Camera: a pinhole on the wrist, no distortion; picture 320 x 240 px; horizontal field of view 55.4 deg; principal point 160.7 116.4 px. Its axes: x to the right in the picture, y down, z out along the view. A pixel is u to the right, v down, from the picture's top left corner.
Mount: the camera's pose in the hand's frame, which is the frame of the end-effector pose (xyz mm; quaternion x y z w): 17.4 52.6 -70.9 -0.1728 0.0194 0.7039 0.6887
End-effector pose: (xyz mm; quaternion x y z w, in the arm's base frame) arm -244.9 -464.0 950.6 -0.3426 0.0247 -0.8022 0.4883
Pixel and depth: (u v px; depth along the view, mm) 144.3 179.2 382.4
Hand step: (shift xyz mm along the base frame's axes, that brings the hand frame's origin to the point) 300.1 127.9 88.2
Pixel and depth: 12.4 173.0 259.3
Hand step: 135.9 128.8 105.6
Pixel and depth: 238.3 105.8 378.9
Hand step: 354.0 -10.7 80.9
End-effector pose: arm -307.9 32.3 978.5 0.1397 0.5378 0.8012 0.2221
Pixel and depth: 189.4 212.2 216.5
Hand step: 108.7 0.9 161.1
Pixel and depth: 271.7 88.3 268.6
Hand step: 42.7 49.4 264.1
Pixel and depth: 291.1 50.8 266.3
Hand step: 11.5 60.7 279.1
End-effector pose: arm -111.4 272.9 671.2 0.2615 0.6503 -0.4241 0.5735
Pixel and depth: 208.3 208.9 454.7
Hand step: 399.6 -112.7 154.6
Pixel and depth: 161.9 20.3 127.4
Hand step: 97.5 -8.1 -49.5
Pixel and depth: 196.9 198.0 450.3
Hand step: 384.0 -127.6 141.7
